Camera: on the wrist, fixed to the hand. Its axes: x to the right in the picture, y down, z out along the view.
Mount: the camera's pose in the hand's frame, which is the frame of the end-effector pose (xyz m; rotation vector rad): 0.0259 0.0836 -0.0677 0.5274 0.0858 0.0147
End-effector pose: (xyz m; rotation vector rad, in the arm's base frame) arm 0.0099 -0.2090 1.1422 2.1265 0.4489 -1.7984
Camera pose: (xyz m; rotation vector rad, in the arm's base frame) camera 0.1104 -0.2539 1.1306 -2.4089 0.0340 1.8827
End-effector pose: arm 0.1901 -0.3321 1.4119 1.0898 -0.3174 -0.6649
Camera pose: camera 0.2753 -0.2758 1.4544 1.6121 -0.4400 -0.5301
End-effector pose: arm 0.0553 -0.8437 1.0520 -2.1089 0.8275 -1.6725
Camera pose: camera -0.0259 -0.9181 1.0412 -1.6744 0.3622 -1.7457
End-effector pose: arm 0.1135 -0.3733 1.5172 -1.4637 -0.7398 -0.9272
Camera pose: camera 0.1899 -0.4511 1.4986 -0.9585 -0.8324 -0.7077
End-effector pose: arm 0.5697 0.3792 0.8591 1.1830 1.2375 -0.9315
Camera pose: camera 0.6414 0.4630 0.8498 1.6543 1.0765 -1.2520
